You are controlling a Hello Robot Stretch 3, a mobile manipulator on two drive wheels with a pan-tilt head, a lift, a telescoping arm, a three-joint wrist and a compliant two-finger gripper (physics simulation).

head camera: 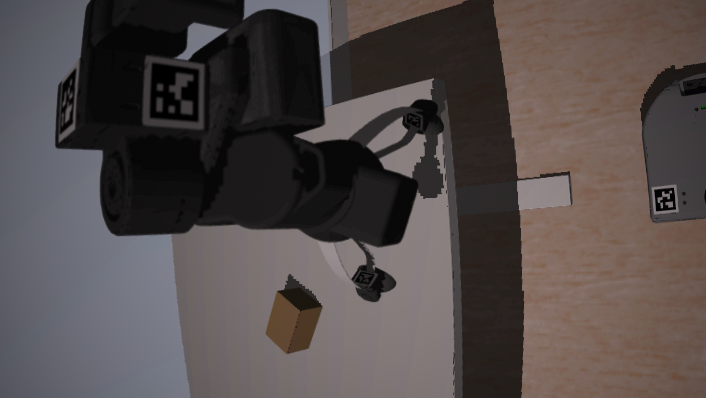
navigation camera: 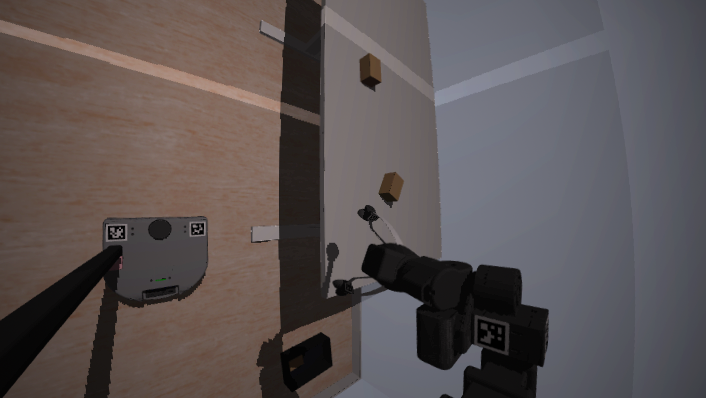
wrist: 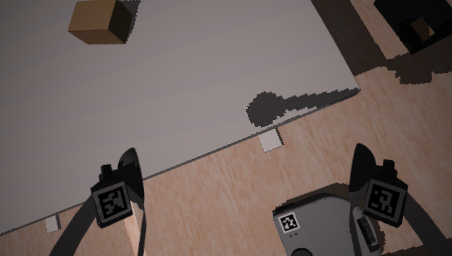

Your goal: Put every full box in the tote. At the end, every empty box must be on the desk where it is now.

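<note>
A brown box (head camera: 294, 322) (navigation camera: 391, 187) (wrist: 95, 22) stands on the pale desk (head camera: 225, 280) (navigation camera: 350, 150) (wrist: 175, 75). A second brown box (navigation camera: 370, 70) stands farther along the desk in the navigation view. The black tote (navigation camera: 322, 345) (wrist: 397, 20) is on the floor beyond the desk's end, with a brown box (navigation camera: 296, 362) (wrist: 422, 29) inside. My gripper (head camera: 398, 201) (navigation camera: 356, 250) (wrist: 244, 166) is open and empty, above the desk's end, to one side of the nearer box and apart from it. Whether the boxes are full or empty cannot be told by look.
The grey robot base (head camera: 672, 150) (navigation camera: 157, 260) (wrist: 320, 220) stands on the wooden floor beside the desk. A white desk foot (head camera: 545, 191) (navigation camera: 265, 234) (wrist: 270, 140) sticks out towards it. A blue-grey wall (head camera: 90, 300) (navigation camera: 525, 175) rises behind the desk.
</note>
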